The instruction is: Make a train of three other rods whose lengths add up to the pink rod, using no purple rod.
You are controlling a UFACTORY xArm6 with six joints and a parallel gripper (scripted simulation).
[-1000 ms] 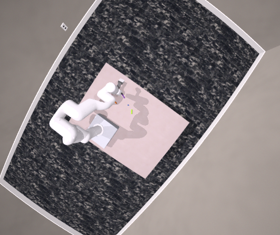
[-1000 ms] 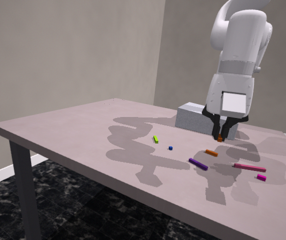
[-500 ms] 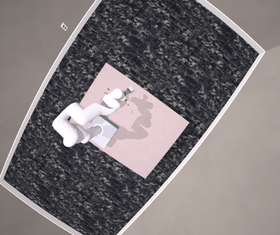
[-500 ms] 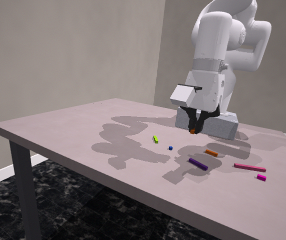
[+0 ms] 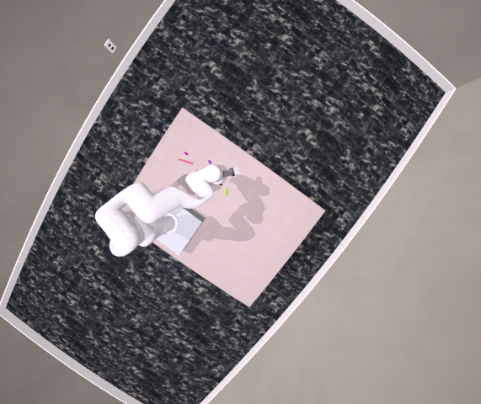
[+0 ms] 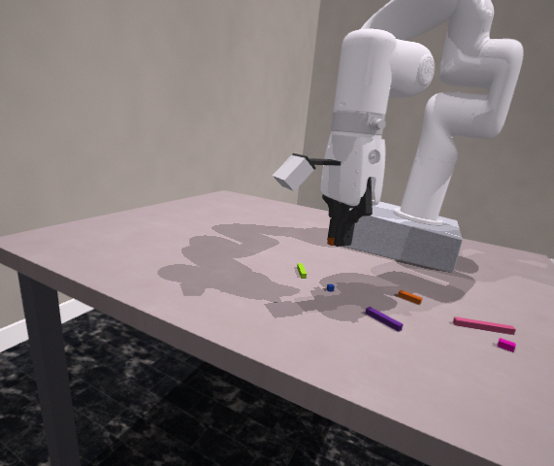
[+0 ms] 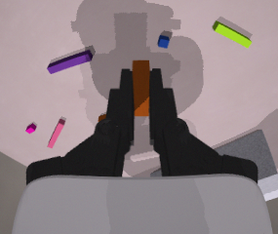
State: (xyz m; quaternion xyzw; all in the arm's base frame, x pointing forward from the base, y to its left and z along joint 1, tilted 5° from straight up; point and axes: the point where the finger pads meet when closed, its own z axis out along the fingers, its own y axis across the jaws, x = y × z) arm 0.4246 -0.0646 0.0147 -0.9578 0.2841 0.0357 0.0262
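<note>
Now: hand 120 mm above the blue rod, 30 mm past it and 10 mm to the left of it. Also, from my hand: lime rod (120 mm below, 90 mm to the right, 60 mm behind); then purple rod (120 mm below, 100 mm to the left, 20 mm ahead); then pink rod (240 mm to the left, 120 mm below, 70 mm behind).
</note>
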